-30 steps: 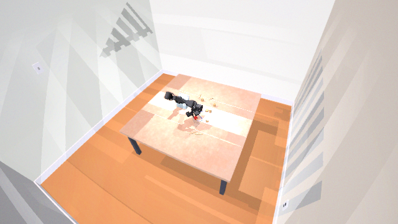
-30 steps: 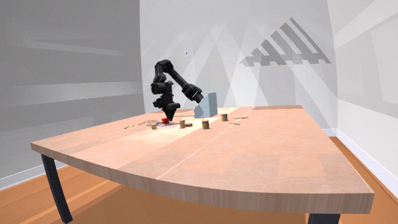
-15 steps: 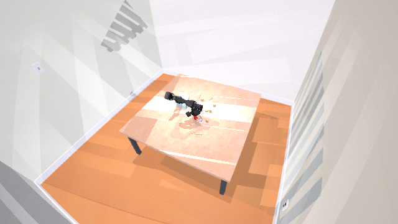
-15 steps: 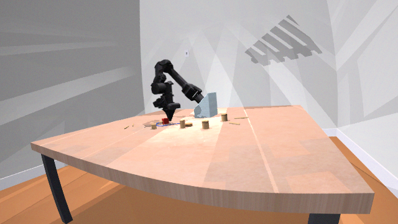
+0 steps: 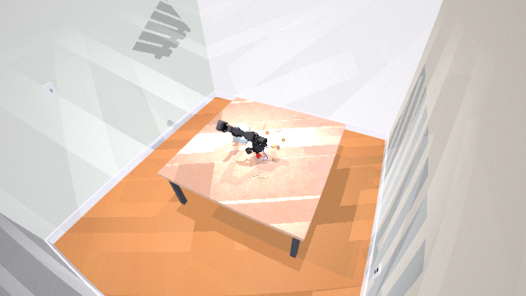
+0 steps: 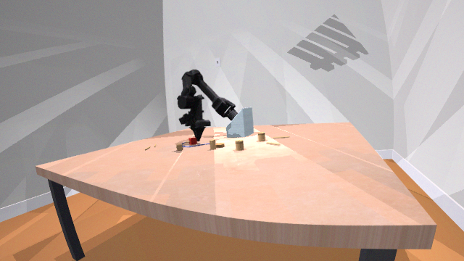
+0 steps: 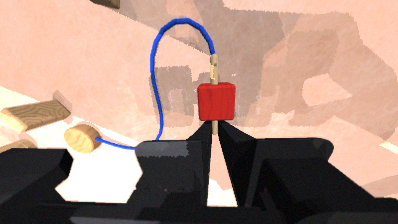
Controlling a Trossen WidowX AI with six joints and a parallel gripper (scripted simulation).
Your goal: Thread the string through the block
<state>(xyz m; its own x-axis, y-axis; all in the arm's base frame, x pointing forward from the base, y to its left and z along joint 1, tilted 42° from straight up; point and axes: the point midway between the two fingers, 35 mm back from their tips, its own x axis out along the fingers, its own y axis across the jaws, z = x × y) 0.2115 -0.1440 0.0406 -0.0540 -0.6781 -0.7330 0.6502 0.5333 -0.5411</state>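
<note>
My gripper tip is now 2 cm to the left of the red block, 2 cm short of it and 1 cm below it. The rest, counted from my gripper tip: thin wooden stick 3 cm to the right, 3 cm ahead, 1 cm above; then round wooden button 15 cm to the left, 10 cm ahead; then small wooden piece 15 cm ahead, 1 cm to the right.
</note>
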